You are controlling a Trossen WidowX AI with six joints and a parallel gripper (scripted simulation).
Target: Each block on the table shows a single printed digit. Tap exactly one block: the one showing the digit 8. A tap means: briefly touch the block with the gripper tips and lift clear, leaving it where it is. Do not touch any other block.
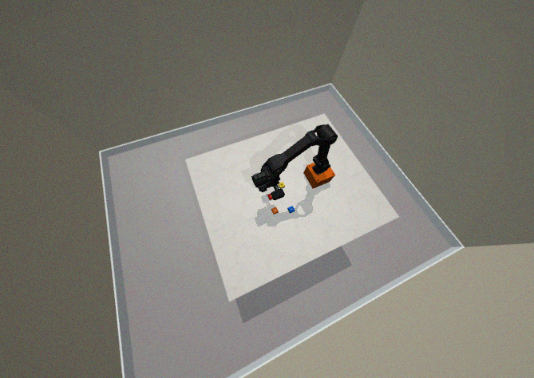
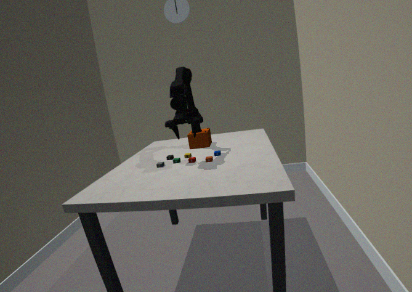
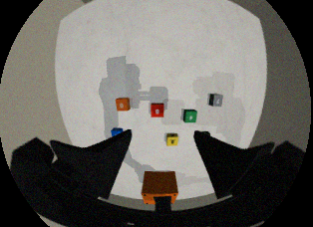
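Right now the red block is 12 cm below my gripper tip and 1 cm to the left of it. From my gripper tip the other things lie so: orange block (12 cm below, 10 cm to the left, 3 cm ahead); then green block (12 cm below, 8 cm to the right, 3 cm behind); then yellow block (12 cm below, 10 cm behind, 3 cm to the right).
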